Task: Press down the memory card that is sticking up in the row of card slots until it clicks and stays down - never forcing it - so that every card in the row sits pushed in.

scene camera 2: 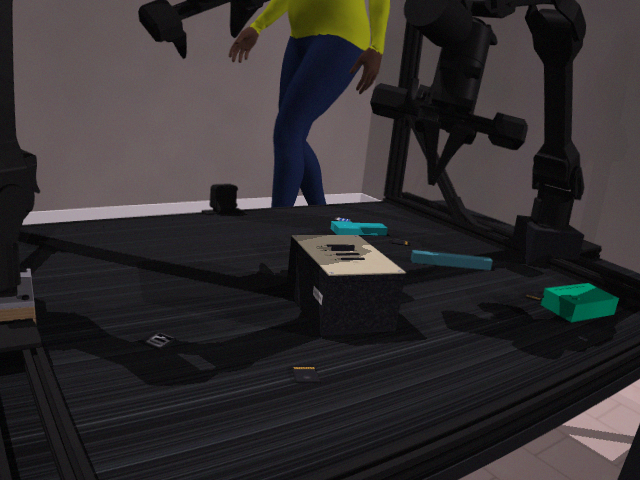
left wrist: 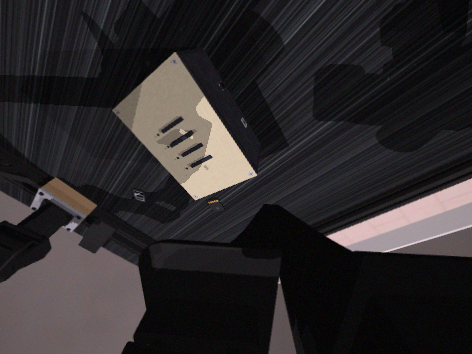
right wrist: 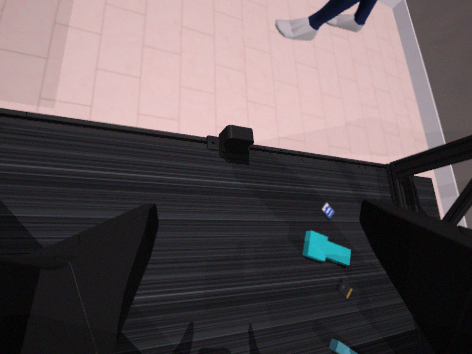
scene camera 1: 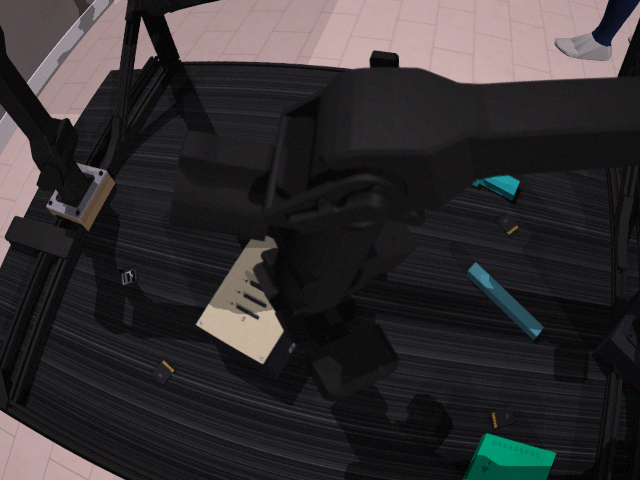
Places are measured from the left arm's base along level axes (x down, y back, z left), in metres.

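Pixels of known places: left gripper, fingertip midpoint: (scene camera 2: 431,184) (left wrist: 270,211) (scene camera 1: 290,325); right gripper, fingertip midpoint: (scene camera 2: 208,46) (right wrist: 259,212); left arm's base, origin of the base link: (scene camera 2: 550,224); right arm's base, origin of the base link: (left wrist: 56,212) (scene camera 1: 75,188).
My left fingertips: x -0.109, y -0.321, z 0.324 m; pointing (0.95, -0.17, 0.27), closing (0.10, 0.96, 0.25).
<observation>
Ahead of a thing's pixels: the offset from my left fingertips to its top centre. "spot": to the spot under its first point.
A black box @[dx +0.099, dy -0.091, dz -0.009 m] (scene camera 1: 277,359) (scene camera 2: 351,300) (left wrist: 224,102) with a beige top plate stands mid-table. Its row of card slots @[spot: dx +0.097, dy -0.094, dz +0.002 m] (scene camera 1: 249,299) (scene camera 2: 346,253) (left wrist: 186,143) runs along the plate. In scene camera 2 the card @[dx +0.091, dy -0.094, dz -0.017 m] (scene camera 2: 342,247) toward the far end of the row looks thicker and higher than the others. My left gripper (scene camera 1: 351,362) (left wrist: 270,211) is shut and empty. It hangs high above the table, beside the box, well clear of the cards. My right gripper (scene camera 2: 175,35) (right wrist: 259,212) is open and empty, high above the far side of the table.
Teal blocks @[dx +0.162, dy -0.031, dz -0.377 m] (scene camera 1: 499,186) @[dx +0.160, dy +0.114, dz -0.237 m] (scene camera 1: 504,300) (scene camera 2: 358,229) (scene camera 2: 451,259) (right wrist: 326,251) and a green box @[dx +0.147, dy +0.280, dz -0.078 m] (scene camera 1: 509,459) lie to one side. Loose cards @[dx +0.175, dy -0.132, dz +0.156 m] (scene camera 1: 163,371) (scene camera 2: 306,373) (left wrist: 214,204) (right wrist: 345,290) are scattered about. A person (scene camera 2: 309,119) stands behind the table, by a black frame (scene camera 2: 404,143).
</observation>
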